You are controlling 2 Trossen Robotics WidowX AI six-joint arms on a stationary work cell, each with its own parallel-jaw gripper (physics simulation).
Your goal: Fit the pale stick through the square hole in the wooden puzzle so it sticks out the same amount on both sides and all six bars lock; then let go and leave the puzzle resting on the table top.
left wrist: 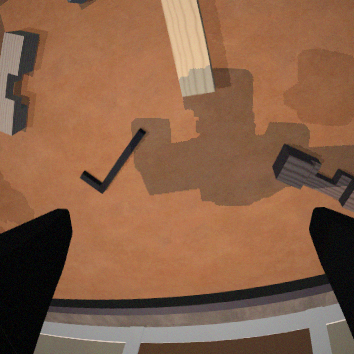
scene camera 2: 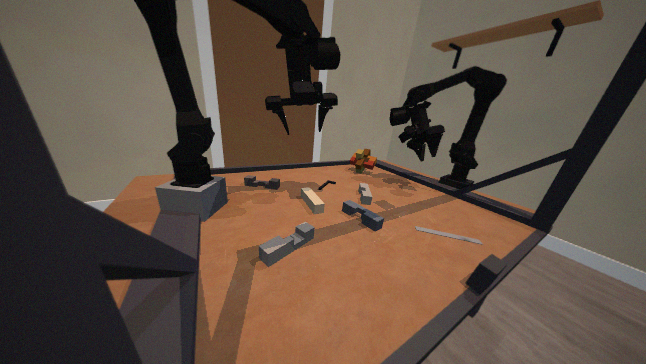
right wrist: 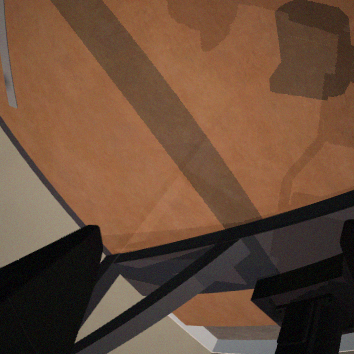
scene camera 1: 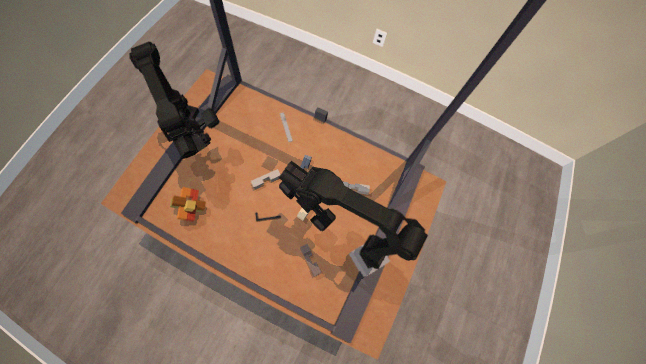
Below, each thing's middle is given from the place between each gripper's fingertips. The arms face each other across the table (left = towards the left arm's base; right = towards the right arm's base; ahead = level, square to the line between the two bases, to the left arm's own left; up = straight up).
Right now my left hand is 70 mm past the pale stick [left wrist: 186,33], 20 mm to the left of it and 190 mm above it. Round my left hand: dark cube [scene camera 2: 488,270] 420 mm behind, 220 mm to the right, 170 mm below; black L-shaped key [left wrist: 85,176] 70 mm ahead, 120 mm to the right, 200 mm below.
Right now the black L-shaped key is 10 cm ahead of my right hand, 37 cm to the left of it and 13 cm below it. Round my right hand: dark cube (39 cm behind, 26 cm to the left, 10 cm below); pale stick (4 cm behind, 47 cm to the left, 12 cm below).
